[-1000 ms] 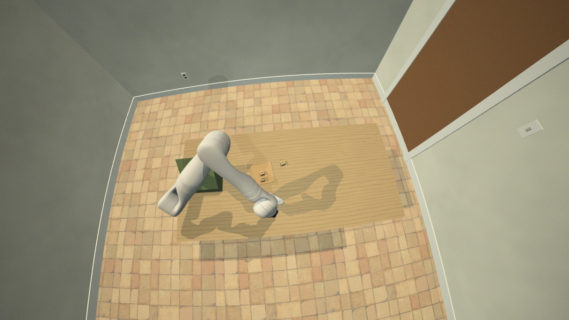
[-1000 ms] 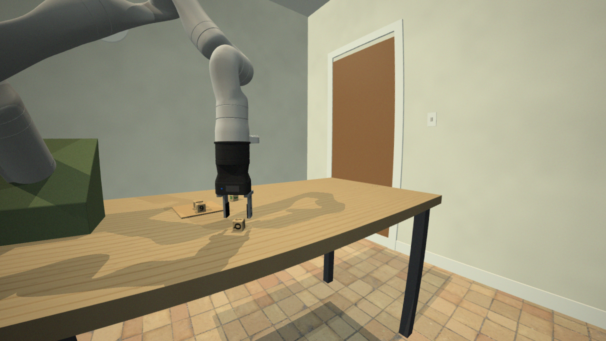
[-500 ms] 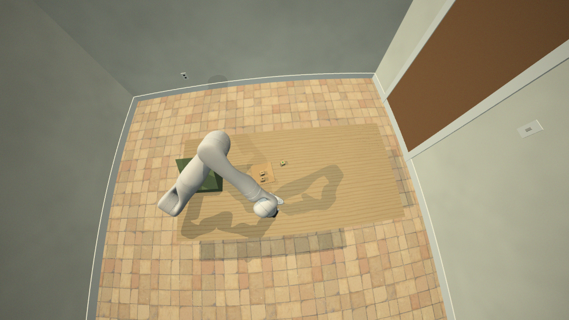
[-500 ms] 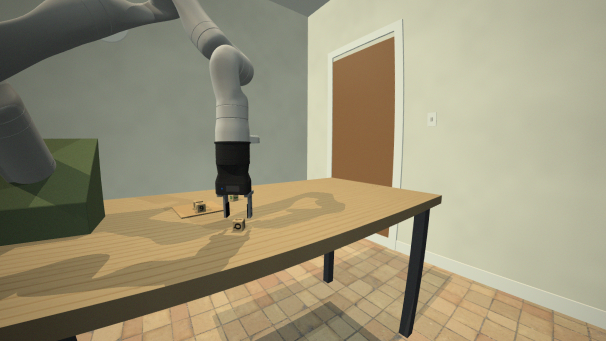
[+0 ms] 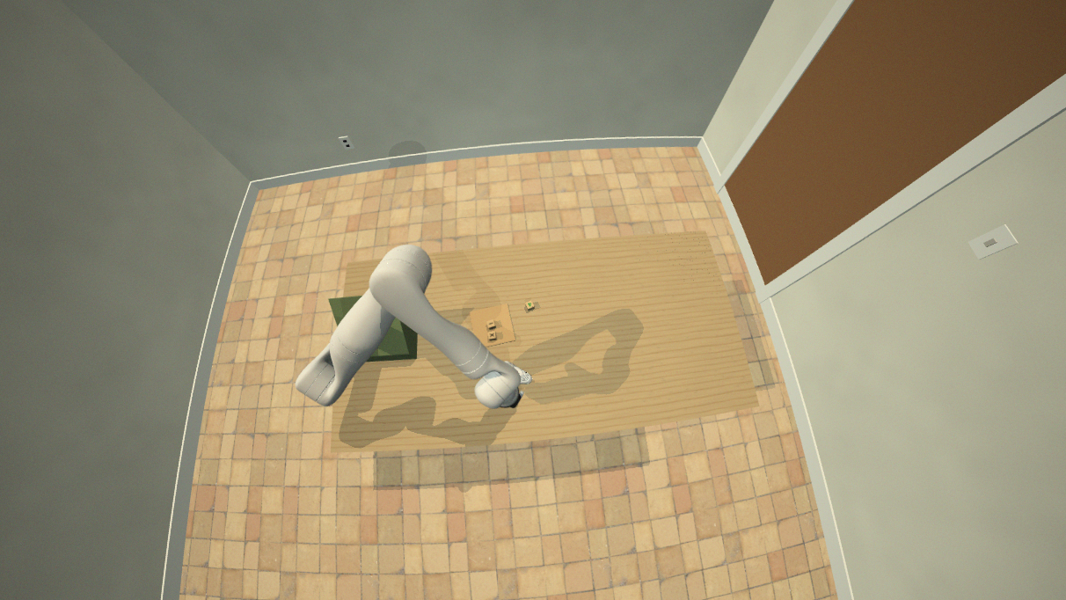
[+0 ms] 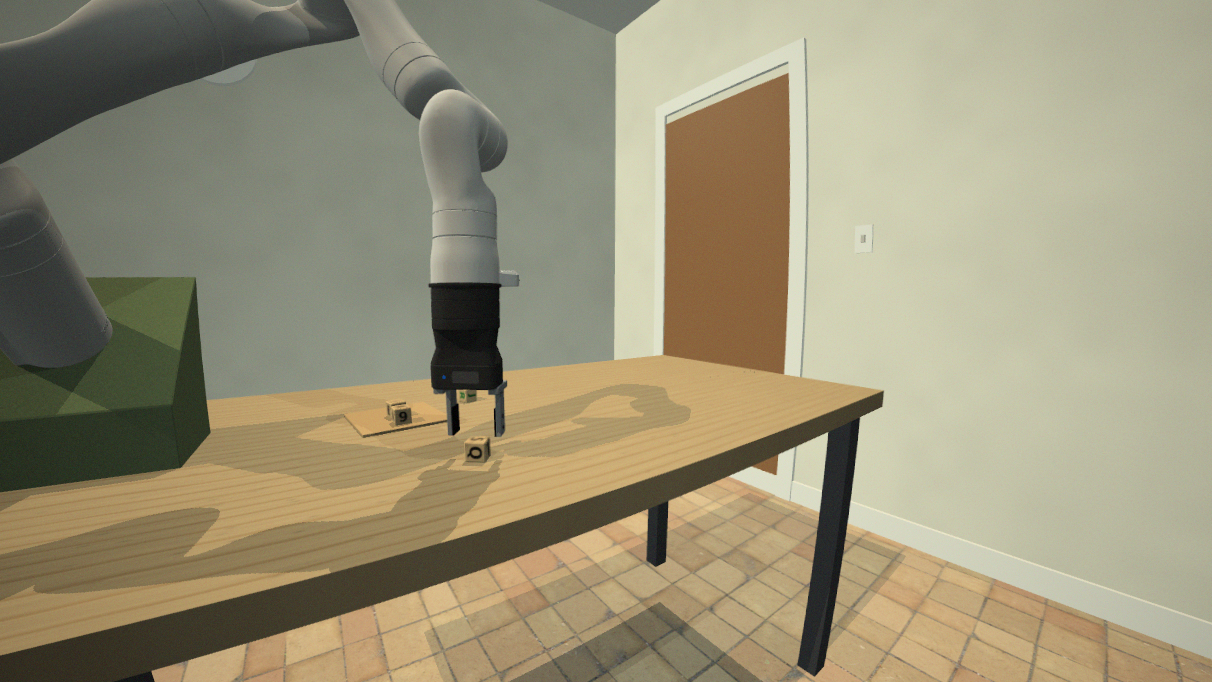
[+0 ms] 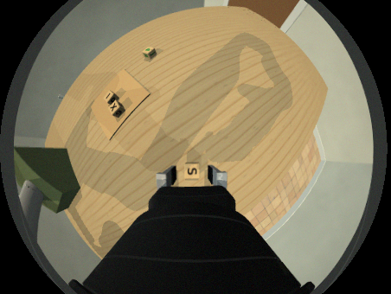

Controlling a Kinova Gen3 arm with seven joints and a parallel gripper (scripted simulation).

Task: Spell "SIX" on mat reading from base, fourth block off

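Now: the tan block 40 mm below my hand. The rest, counted from my hand: tan mat (20 mm behind, 240 mm to the left, 50 mm below).
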